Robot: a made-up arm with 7 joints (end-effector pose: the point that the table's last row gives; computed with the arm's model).
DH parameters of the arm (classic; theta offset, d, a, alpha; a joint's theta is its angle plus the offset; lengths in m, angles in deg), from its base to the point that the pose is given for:
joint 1: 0 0.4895 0 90
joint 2: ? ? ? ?
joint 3: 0 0.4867 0.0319 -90
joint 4: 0 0.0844 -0.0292 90
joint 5: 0 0.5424 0 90
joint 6: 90 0.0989 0.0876 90
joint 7: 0 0.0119 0 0
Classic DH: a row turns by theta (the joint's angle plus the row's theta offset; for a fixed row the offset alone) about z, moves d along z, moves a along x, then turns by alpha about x.
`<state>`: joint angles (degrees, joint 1 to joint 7).
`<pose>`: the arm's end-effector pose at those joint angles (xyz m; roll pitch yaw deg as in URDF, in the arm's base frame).
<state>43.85 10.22 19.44 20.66 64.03 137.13 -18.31</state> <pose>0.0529 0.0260 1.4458 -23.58 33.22 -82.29</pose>
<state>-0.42 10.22 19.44 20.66 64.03 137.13 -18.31</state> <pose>0.0560 -0.0183 1.4458 -23.58 33.22 -126.56</pose>
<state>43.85 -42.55 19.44 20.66 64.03 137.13 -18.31</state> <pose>0.5860 0.5382 1.0234 -63.68 -3.52 -93.55</pose>
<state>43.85 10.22 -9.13 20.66 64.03 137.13 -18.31</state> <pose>0.1325 -0.0565 1.4459 -28.36 36.34 -113.16</pose>
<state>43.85 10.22 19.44 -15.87 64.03 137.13 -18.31</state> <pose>-0.0844 -0.2461 1.4259 16.82 57.54 -50.07</pose>
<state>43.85 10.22 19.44 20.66 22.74 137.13 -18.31</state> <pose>0.0262 -0.0527 1.4626 -13.93 33.19 -117.53</pose>
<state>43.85 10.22 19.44 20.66 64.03 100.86 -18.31</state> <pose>0.0666 0.0204 1.4988 -8.86 0.13 -72.41</pose>
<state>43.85 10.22 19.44 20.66 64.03 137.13 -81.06</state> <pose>0.0529 0.0260 1.4458 -39.86 -2.67 -136.95</pose>
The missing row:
joint 2: 0 0.0757 0 -90
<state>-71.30 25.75 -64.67 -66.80 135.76 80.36 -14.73</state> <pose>0.2114 0.5406 1.1666 83.07 -8.79 133.09</pose>
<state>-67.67 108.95 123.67 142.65 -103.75 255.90 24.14</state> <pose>0.2398 0.1748 0.1731 -95.47 -13.92 65.11</pose>
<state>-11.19 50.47 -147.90 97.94 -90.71 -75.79 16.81</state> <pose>-0.7996 -0.2404 0.4413 48.23 22.90 125.04</pose>
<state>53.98 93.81 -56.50 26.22 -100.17 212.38 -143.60</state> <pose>-0.4573 -0.8616 0.5445 -7.24 -47.41 -68.95</pose>
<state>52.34 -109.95 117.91 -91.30 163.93 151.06 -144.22</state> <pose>0.7181 0.0430 0.2535 -144.24 29.60 -99.95</pose>
